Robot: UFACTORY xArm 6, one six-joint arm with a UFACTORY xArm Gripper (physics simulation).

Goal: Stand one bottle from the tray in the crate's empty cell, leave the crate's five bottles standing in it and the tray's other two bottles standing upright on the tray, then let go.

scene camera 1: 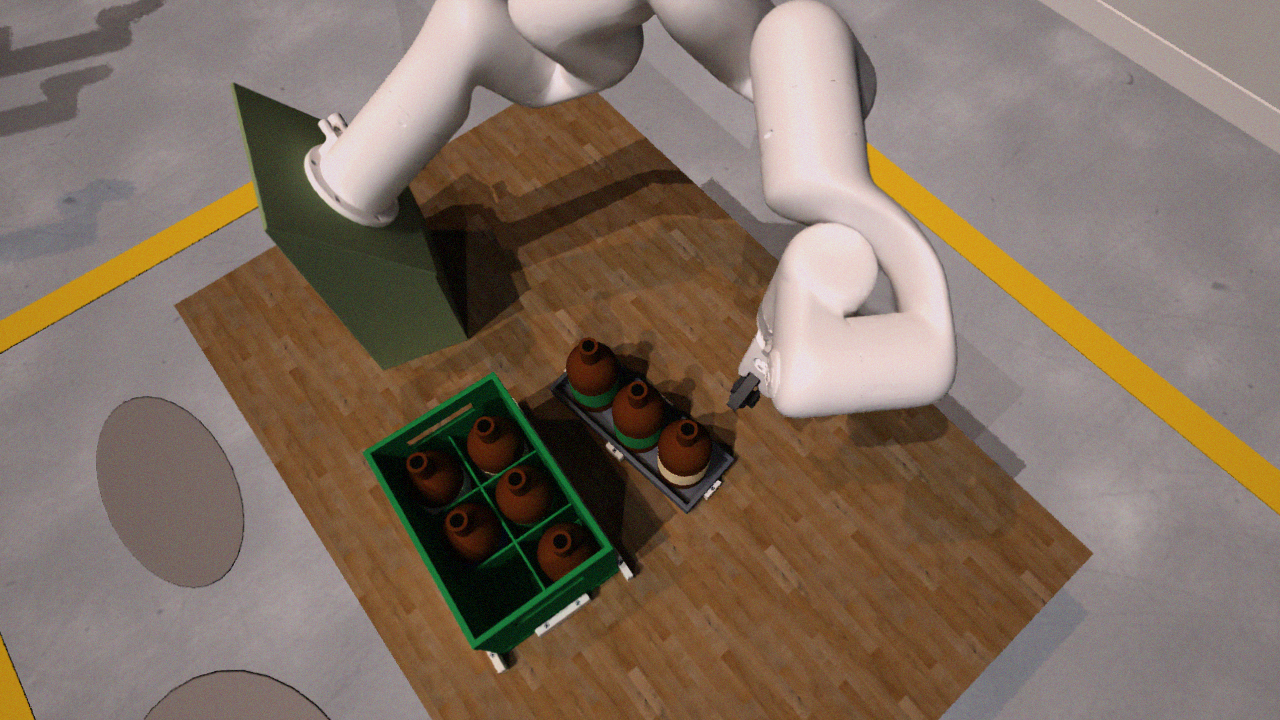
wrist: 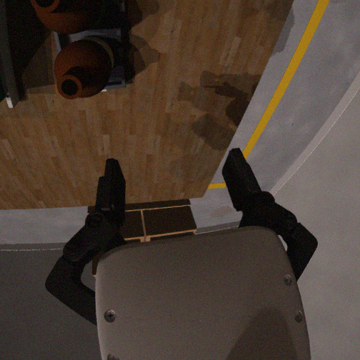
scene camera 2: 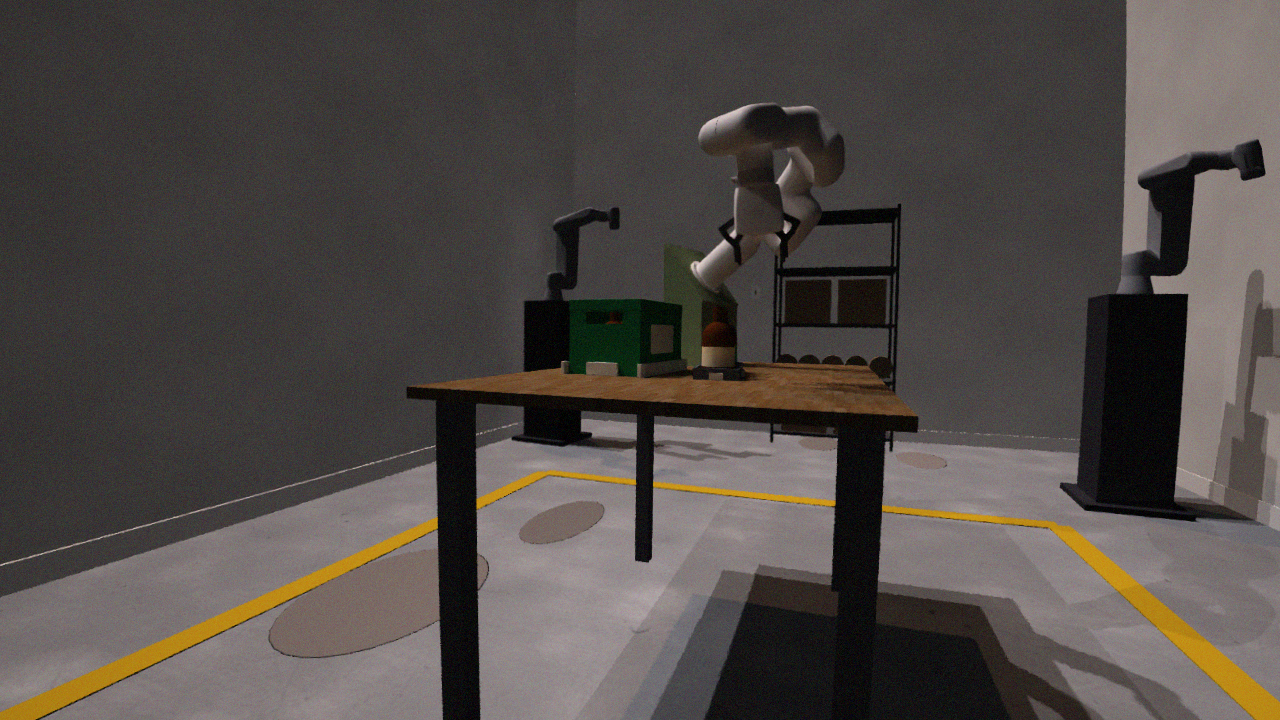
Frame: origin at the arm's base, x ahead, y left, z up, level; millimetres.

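Seen in the pictures: gripper, fingertip midpoint: [scene camera 2: 761, 263]; arm's base, link origin: [scene camera 1: 351, 188] [scene camera 2: 705, 278].
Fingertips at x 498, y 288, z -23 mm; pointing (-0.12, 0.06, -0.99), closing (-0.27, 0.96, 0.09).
Observation:
Offsets run from my fingertips to a thing's middle. "spot": to the spot under its first point. Level surfaces: height alone.
The green crate @[dx -79, dy -350, dz -163 mm] [scene camera 1: 528, 621] [scene camera 2: 617, 344] holds five upright brown bottles; its empty cell @[spot: dx -21, dy -407, dz -243 mm] [scene camera 1: 494, 586] is at the near left corner in scene camera 1. The dark tray @[dx -99, dy -115, dz -238 mm] [scene camera 1: 687, 499] [scene camera 2: 718, 373] [wrist: 118, 80] beside it holds three upright brown bottles in a row: a cream-banded one @[dx -16, dy -96, dz -169 mm] [scene camera 1: 686, 452] [scene camera 2: 718, 340] [wrist: 85, 67] at the near end, a green-banded one @[dx -95, dy -118, dz -169 mm] [scene camera 1: 637, 416] [wrist: 65, 12] in the middle, and another green-banded one @[dx -186, dy -137, dz -169 mm] [scene camera 1: 591, 371] at the far end. My gripper [scene camera 1: 744, 394] [scene camera 2: 761, 257] [wrist: 174, 163] is open and empty, well above the table, off to the tray's right in scene camera 1.
The wooden table @[dz -251 mm] [scene camera 1: 805, 573] [scene camera 2: 537, 385] carries the crate and tray. White brackets @[spot: dx +67, dy -350, dz -221 mm] [scene camera 1: 562, 616] sit at the crate's base. The green arm mount [scene camera 1: 358, 295] stands behind the crate. A black shelf rack [scene camera 2: 836, 271] and two dark pedestals [scene camera 2: 1134, 402] [scene camera 2: 550, 394] stand beyond the table.

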